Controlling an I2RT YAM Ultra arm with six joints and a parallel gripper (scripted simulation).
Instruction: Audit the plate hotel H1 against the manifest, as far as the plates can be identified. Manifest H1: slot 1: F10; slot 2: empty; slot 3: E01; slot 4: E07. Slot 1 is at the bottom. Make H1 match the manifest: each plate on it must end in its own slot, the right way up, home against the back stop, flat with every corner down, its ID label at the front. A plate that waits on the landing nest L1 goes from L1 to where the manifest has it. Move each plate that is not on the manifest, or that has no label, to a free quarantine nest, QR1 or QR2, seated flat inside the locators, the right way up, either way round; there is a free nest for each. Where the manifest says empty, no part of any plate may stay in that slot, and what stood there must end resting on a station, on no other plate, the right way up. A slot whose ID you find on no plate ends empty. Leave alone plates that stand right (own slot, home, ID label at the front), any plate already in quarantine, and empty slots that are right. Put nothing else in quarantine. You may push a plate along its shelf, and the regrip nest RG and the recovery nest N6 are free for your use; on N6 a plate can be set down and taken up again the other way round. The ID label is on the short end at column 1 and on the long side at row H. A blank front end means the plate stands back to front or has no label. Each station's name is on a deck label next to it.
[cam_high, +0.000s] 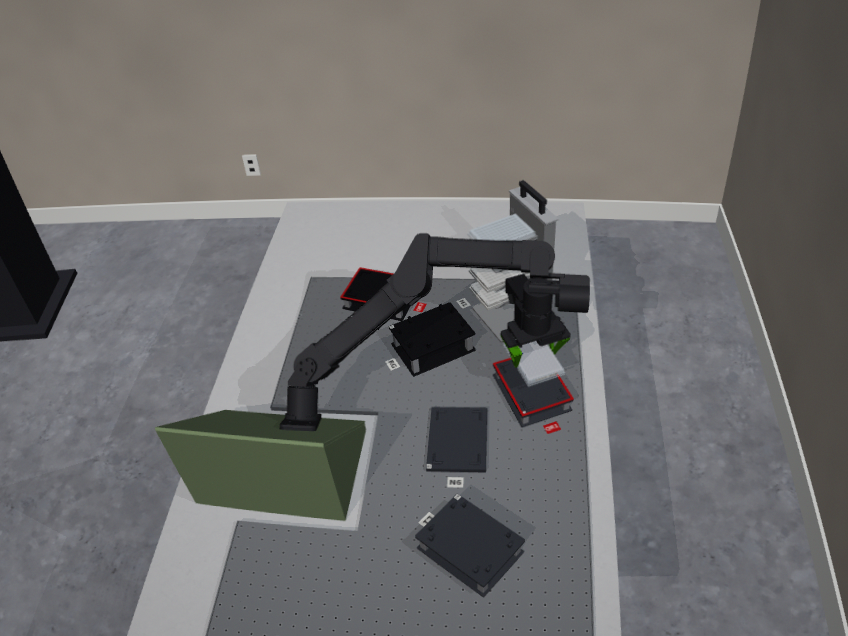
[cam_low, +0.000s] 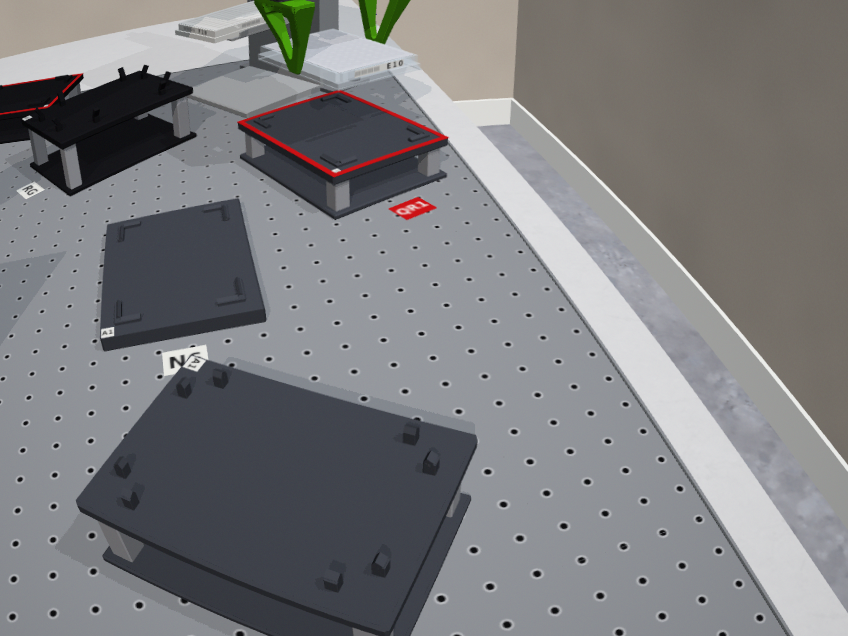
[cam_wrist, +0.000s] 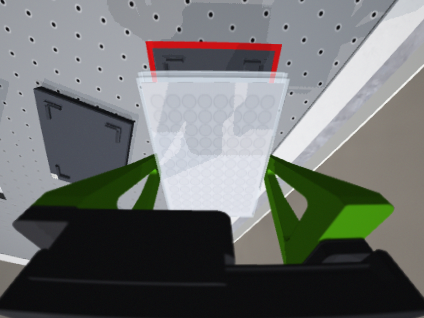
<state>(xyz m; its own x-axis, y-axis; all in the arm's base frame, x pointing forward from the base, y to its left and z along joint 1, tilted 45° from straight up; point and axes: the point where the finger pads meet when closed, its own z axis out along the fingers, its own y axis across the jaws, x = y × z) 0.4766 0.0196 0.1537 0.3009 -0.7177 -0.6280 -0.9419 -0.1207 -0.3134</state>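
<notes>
Now: hand 8 cm above the red-rimmed nest QR1. The rest, counted from my hand: flat N6 pad: 17 cm behind, 12 cm to the right, 11 cm below; then clear well plate: right at my hand; then red QR1 label: 11 cm below, 10 cm to the right, 3 cm ahead.
</notes>
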